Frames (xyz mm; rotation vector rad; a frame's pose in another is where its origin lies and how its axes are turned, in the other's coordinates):
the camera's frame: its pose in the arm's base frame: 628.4 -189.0 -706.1 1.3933 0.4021 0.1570
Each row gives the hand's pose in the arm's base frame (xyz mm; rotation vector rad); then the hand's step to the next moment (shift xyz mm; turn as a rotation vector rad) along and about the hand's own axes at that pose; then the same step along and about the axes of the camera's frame.
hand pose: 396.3 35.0 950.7 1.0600 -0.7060 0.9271
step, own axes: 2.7 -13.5 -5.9 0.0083 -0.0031 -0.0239
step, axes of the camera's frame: 14.7 -2.7 0.9 0.0158 0.0029 -0.0198
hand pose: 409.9 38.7 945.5 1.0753 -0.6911 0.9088
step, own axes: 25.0 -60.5 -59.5 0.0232 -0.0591 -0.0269
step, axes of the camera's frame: 84.4 -6.9 -25.4 0.0688 -0.0030 0.0030
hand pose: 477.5 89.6 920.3 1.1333 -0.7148 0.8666
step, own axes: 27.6 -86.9 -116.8 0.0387 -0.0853 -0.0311
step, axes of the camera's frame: 131.7 -17.5 -65.7 0.0980 0.0012 0.0117
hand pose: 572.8 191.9 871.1 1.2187 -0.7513 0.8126
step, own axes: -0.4 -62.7 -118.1 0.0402 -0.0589 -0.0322
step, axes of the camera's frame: 102.1 -25.4 -82.6 0.0771 0.0132 0.0007
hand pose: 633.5 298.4 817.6 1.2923 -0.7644 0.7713
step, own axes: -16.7 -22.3 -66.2 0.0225 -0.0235 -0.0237
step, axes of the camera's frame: 39.9 -19.9 -56.3 0.0376 0.0119 -0.0080
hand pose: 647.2 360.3 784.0 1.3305 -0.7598 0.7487
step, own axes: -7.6 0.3 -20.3 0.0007 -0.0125 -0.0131
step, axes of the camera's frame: 5.1 -4.5 -20.6 0.0160 -0.0036 -0.0077
